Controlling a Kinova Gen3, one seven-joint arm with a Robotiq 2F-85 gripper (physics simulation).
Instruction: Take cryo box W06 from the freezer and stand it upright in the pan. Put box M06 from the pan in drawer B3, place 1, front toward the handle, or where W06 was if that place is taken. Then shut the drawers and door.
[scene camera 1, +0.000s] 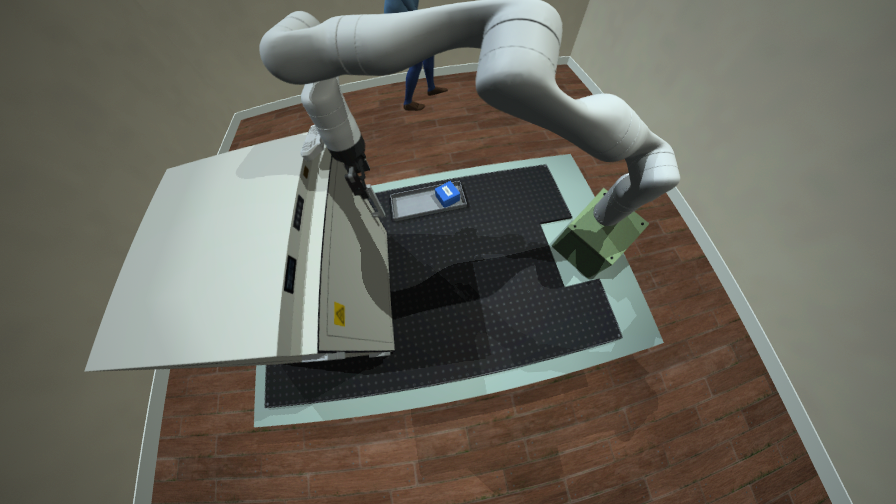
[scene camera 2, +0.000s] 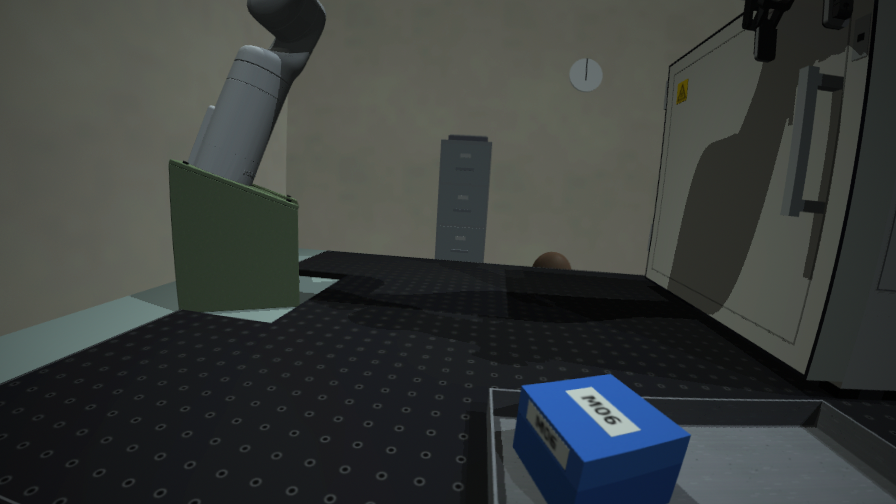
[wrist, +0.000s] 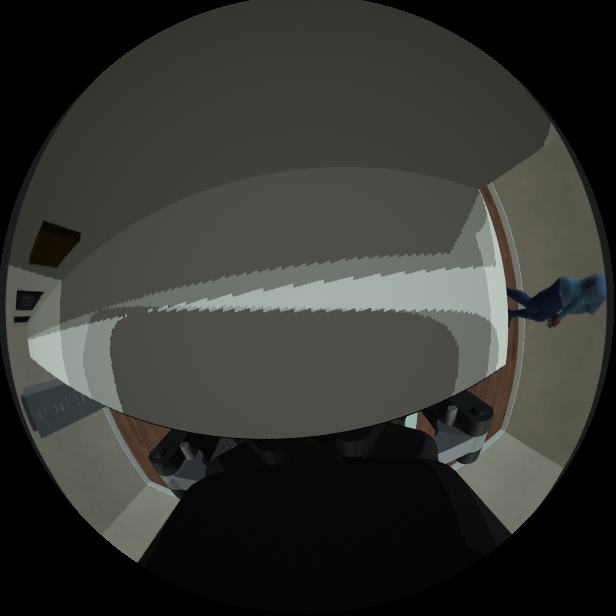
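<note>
The freezer (scene camera 1: 213, 263) stands at the left of the mat. Its door (scene camera 1: 354, 275) faces the mat, with a long handle (scene camera 2: 808, 141) near the pan's side. I cannot tell whether the door is ajar. My gripper (scene camera 1: 358, 177) is at the door's top far corner, above the handle, and also shows in the second scene view (scene camera 2: 764, 31). In the wrist view its finger bases (wrist: 321, 442) stand wide apart, with the tips hidden behind a pale panel. Blue box M06 (scene camera 2: 595, 438) lies in the grey pan (scene camera 1: 427, 201). Box W06 and the drawers are hidden.
The arm's green base block (scene camera 1: 595, 241) stands at the mat's right notch. The dotted black mat (scene camera 1: 476, 282) lies between base, pan and freezer. A grey filing cabinet (scene camera 2: 462, 197) stands by the far wall and a person (scene camera 1: 418, 75) stands beyond the table.
</note>
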